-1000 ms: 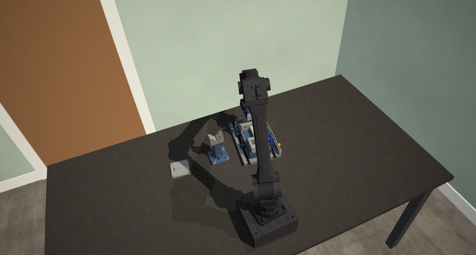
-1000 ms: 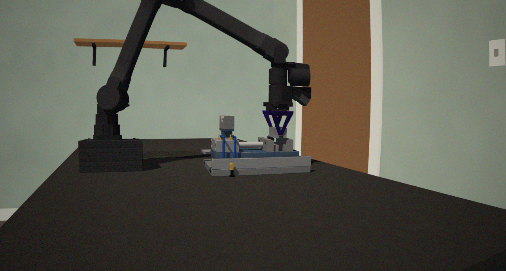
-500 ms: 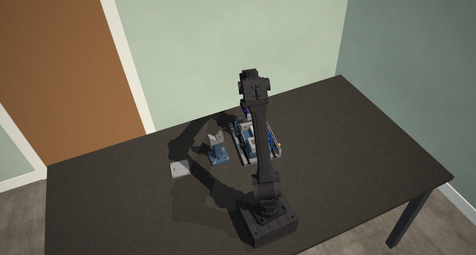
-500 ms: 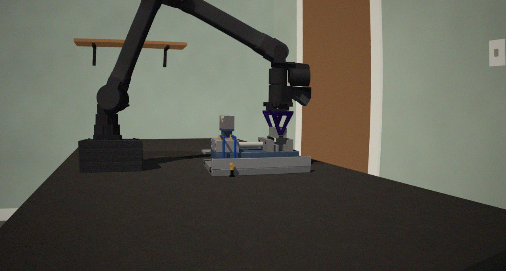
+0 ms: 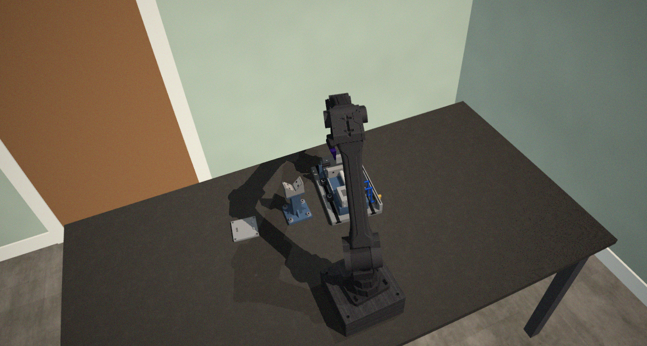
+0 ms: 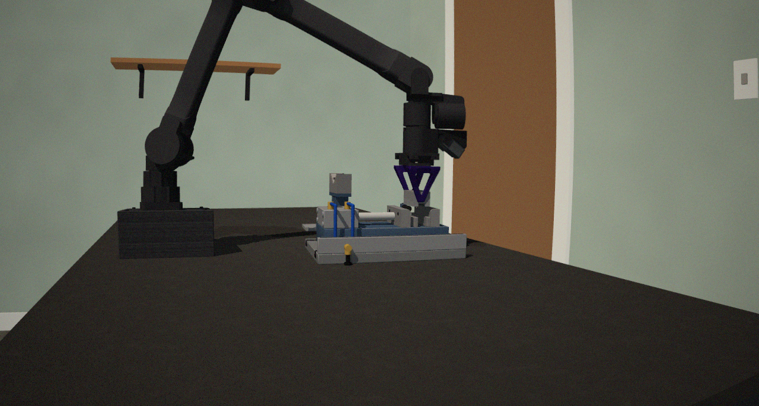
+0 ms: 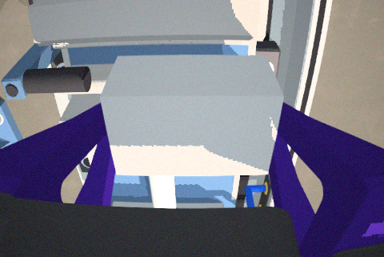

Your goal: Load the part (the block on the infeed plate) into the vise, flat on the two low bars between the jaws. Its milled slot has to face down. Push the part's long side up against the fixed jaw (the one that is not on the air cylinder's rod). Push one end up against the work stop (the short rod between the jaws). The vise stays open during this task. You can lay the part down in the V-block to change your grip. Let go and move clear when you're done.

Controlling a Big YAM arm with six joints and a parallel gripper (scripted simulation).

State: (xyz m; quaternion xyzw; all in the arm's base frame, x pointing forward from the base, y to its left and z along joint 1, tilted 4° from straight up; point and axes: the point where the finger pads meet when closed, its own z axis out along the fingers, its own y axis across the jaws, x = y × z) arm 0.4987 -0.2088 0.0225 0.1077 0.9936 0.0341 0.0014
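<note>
My gripper is now 1 cm above the part. The rest, counted from my hand: grey infeed plate 4 cm behind, 43 cm to the left, 12 cm below.
</note>
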